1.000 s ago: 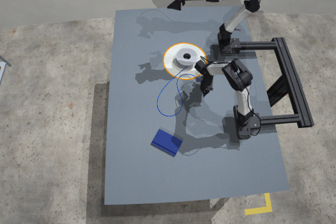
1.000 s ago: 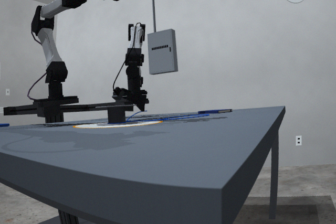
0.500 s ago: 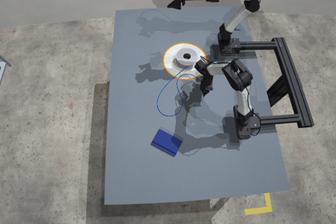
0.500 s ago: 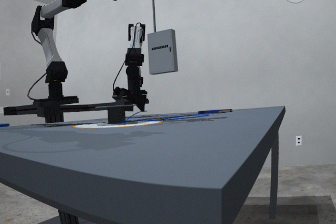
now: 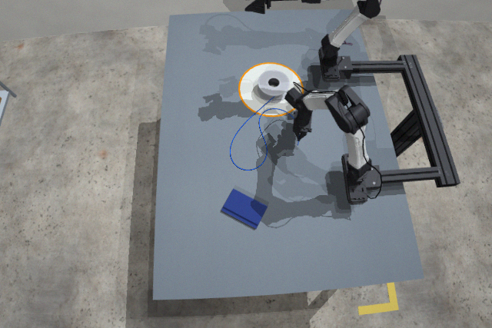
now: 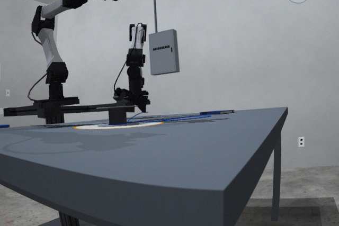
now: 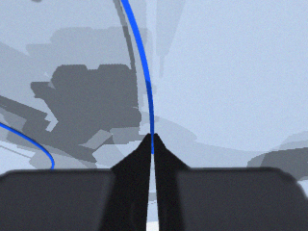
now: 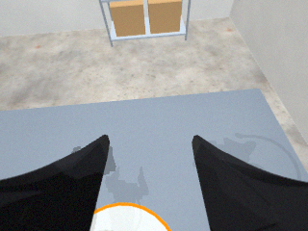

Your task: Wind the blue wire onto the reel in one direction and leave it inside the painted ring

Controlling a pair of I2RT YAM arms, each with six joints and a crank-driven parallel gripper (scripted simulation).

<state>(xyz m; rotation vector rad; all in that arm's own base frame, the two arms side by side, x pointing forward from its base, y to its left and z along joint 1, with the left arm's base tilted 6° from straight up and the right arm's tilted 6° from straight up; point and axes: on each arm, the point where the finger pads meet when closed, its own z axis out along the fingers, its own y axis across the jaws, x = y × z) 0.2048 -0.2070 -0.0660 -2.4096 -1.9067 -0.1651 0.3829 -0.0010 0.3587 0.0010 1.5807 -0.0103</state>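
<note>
Right now the perforated reel is 120 mm behind my right hand, 130 mm to the left of it and 410 mm below it. From my right hand the other things lie so: orange painted ring 120 mm behind, 120 mm to the left, 440 mm below; then blue book 60 mm ahead, 710 mm to the left, 430 mm below.
</note>
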